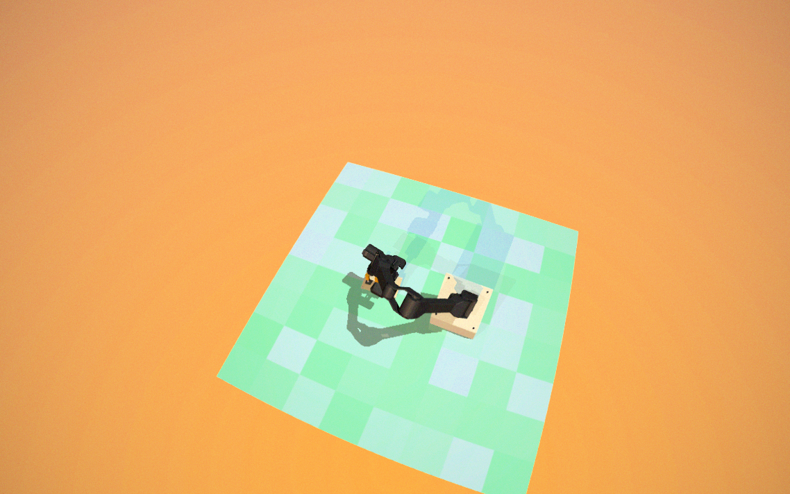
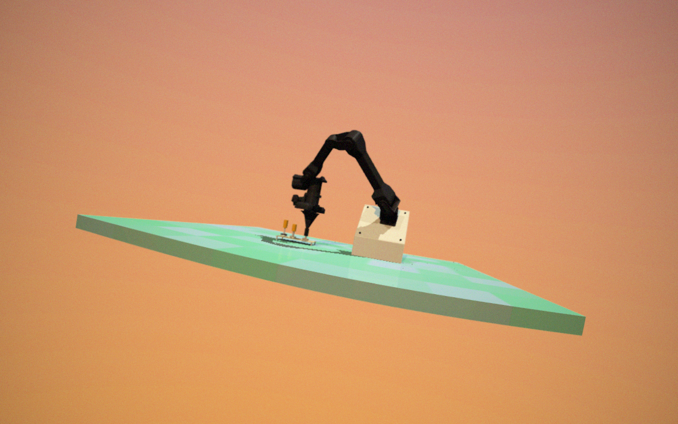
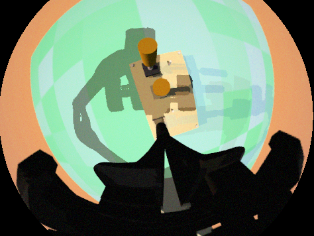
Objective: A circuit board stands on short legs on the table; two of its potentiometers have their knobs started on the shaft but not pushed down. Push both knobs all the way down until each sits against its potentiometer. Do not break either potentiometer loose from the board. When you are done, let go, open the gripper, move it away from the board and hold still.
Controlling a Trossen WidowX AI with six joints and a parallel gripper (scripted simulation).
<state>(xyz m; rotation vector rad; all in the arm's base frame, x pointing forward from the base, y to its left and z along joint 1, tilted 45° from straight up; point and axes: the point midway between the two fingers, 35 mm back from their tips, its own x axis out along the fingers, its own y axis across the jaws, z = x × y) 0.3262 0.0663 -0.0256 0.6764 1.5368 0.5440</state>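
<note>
Right now my gripper tip is 2 cm above the black knob. Round my gripper tip: orange knob 10 cm ahead.
</note>
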